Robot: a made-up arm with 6 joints.
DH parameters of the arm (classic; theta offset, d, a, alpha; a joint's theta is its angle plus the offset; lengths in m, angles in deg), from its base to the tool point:
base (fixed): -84.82 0 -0.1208 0
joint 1: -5.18 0.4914 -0.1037 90
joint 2: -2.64 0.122 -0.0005 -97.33
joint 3: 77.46 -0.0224 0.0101 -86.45
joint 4: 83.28 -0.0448 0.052 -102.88
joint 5: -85.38 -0.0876 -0.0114 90
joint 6: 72.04 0 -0.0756 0
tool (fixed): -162.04 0.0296 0 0
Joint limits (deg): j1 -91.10..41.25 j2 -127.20..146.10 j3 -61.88..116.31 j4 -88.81..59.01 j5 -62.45..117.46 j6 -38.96..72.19
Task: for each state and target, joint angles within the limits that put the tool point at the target. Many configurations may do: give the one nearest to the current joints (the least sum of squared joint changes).
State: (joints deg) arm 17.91 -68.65 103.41 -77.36 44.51 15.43
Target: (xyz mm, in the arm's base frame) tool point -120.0 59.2 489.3
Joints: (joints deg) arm 13.64 -101.50 116.31 -88.81 49.48 30.28
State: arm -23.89 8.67 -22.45 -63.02 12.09 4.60
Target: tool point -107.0 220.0 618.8
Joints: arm -29.00 -2.60 -31.28 -82.83 17.88 -14.30
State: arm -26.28 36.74 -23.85 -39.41 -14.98 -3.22
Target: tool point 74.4 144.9 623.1
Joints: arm -77.47 60.15 -11.27 -43.31 -27.79 -6.74
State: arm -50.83 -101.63 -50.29 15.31 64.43 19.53
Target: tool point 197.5 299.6 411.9
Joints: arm -66.27 -99.26 -61.88 33.17 74.15 29.62
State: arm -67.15 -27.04 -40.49 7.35 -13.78 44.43
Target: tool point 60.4 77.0 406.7
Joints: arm -91.10 -23.89 3.36 -0.21 -33.32 11.36
